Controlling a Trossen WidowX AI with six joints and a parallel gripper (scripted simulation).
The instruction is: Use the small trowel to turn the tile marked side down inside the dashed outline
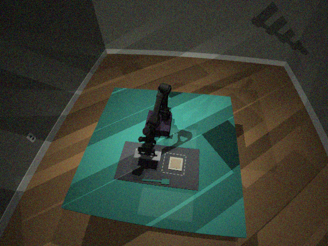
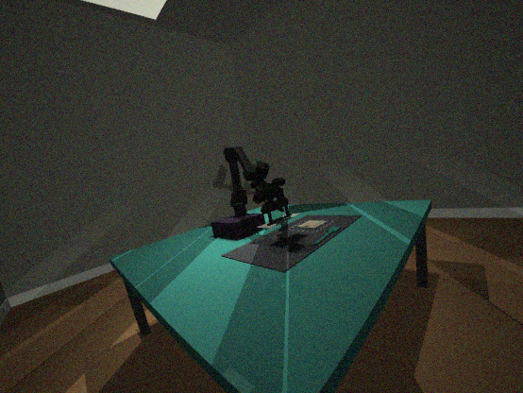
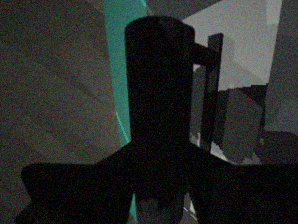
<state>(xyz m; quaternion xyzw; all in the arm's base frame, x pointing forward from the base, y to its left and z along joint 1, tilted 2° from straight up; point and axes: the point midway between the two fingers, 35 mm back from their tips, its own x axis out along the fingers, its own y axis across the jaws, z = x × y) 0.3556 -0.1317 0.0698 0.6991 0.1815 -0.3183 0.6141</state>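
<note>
The beige tile lies 2 cm ahead of my gripper tip, 20 cm to the left of it and 13 cm below it. From my gripper tip the other things lie so: thin teal strip 15 cm ahead, 6 cm to the left, 13 cm below; then mat 1 cm ahead, 7 cm to the left, 16 cm below.
</note>
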